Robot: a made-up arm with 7 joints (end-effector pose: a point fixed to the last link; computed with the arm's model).
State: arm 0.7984 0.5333 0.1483 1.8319 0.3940 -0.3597 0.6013
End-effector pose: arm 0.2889 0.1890 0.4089 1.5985 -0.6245 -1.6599
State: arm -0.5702 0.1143 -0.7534 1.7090 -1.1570 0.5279 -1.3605
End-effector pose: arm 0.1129 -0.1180 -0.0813 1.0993 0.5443 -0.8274
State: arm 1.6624 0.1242 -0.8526 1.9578 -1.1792 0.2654 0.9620
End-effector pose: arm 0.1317 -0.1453 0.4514 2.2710 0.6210 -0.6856
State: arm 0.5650 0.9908 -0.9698 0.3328 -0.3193 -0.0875 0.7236
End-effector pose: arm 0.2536 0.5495 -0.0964 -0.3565 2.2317 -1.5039
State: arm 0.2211 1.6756 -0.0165 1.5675 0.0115 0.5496 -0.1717
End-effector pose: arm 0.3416 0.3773 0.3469 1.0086 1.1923 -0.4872
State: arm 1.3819 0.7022 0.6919 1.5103 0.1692 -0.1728 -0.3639
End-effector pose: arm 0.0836 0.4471 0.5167 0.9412 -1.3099 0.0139
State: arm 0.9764 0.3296 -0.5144 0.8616 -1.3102 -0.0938 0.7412
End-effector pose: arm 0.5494 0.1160 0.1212 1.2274 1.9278 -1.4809
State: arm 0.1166 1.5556 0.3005 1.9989 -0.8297 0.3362 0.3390
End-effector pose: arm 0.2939 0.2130 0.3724 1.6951 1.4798 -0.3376
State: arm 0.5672 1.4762 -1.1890 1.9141 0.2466 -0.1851 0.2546
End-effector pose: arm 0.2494 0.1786 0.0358 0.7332 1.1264 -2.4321
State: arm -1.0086 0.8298 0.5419 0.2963 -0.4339 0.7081 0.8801
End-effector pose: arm -0.2979 0.5651 -0.0408 -1.8901 1.7443 0.0524
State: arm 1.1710 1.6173 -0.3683 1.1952 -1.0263 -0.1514 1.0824
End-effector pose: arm 0.1966 0.5049 0.4619 0.4031 2.1789 -0.5173
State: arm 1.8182 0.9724 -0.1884 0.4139 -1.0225 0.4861 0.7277
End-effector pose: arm 0.3109 0.5809 0.4413 -0.0058 0.8835 -0.7231
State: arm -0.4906 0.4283 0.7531 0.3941 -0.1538 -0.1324 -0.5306
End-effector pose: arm -0.1510 0.4481 -0.2767 -0.3866 1.2819 -0.1034
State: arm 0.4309 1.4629 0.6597 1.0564 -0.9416 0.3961 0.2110
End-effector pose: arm 0.1552 0.5763 0.4786 0.5839 1.2207 0.2165
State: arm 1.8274 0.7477 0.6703 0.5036 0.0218 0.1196 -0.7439
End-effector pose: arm 0.3012 0.5973 0.4635 -0.2266 -1.0014 0.0192
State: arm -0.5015 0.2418 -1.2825 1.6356 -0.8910 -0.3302 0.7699
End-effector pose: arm -0.0973 -0.1889 -0.0667 -0.5256 -0.2067 2.3588
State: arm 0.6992 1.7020 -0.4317 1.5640 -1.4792 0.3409 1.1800
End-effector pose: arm 0.2834 0.3933 0.3590 0.4140 2.5070 0.1947
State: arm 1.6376 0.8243 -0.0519 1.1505 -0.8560 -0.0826 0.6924
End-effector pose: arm 0.2744 0.3709 0.5800 1.2334 0.7571 -0.7059
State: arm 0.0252 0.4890 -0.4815 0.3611 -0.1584 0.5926 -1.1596
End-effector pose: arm 0.1151 0.3604 -0.3260 0.5605 1.9656 -0.2132
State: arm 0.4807 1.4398 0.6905 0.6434 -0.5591 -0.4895 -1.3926
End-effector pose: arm 0.1119 0.6582 0.4230 1.4197 0.0161 0.8843
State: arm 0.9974 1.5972 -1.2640 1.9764 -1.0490 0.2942 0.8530
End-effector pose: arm 0.2781 0.2352 0.1492 1.3054 2.5682 -0.8573
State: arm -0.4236 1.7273 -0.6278 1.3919 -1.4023 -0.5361 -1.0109
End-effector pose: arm 0.1688 0.4307 -0.0435 -1.7892 -0.9048 1.8489
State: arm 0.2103 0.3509 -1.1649 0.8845 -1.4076 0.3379 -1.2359
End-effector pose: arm 0.2305 -0.0066 -0.2702 2.2474 0.3919 -1.1346
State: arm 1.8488 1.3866 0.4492 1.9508 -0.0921 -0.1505 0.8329
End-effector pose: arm -0.1911 0.2282 0.4944 1.9261 0.2635 0.1756
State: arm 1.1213 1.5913 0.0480 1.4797 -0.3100 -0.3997 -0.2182
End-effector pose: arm 0.1320 0.3640 0.5846 1.9447 0.3919 -0.0372
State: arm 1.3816 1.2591 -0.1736 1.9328 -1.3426 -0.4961 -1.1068
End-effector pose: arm 0.1474 0.1546 0.5305 2.7782 -0.3537 0.9507
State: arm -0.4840 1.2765 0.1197 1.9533 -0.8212 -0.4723 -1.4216
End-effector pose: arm 0.2779 0.1763 0.1098 1.9243 -0.3404 -1.0271
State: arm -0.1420 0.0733 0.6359 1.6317 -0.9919 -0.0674 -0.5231
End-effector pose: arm 0.2686 0.3148 -0.0037 0.8034 0.8154 -0.4183
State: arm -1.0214 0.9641 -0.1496 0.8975 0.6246 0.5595 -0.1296
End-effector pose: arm -0.1530 0.4795 -0.1735 -0.9921 1.9654 -0.4808
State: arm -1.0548 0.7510 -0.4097 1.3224 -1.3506 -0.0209 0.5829
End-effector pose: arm -0.1753 0.2295 -0.2140 -0.1256 -1.7221 1.6051
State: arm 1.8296 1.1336 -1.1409 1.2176 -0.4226 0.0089 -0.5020
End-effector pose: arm 0.3869 0.3072 0.4974 1.7330 0.4517 -0.1902
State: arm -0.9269 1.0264 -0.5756 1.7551 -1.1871 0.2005 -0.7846
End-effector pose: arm -0.0225 0.1401 -0.1593 1.6286 1.1226 -1.9133
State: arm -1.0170 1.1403 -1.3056 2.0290 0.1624 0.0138 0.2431
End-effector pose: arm -0.2352 0.0391 0.0185 1.3713 -0.8294 2.3296
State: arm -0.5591 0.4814 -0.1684 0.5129 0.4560 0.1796 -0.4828
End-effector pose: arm -0.1511 0.3453 -0.3263 -0.7419 1.5962 -0.4543
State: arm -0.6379 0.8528 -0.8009 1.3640 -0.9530 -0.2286 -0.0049
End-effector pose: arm -0.0713 0.1594 -0.2444 -0.6849 -1.4393 2.4470
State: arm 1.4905 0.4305 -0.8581 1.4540 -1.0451 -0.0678 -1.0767
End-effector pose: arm 0.3724 -0.0565 0.4526 2.1209 -0.7905 -0.0144
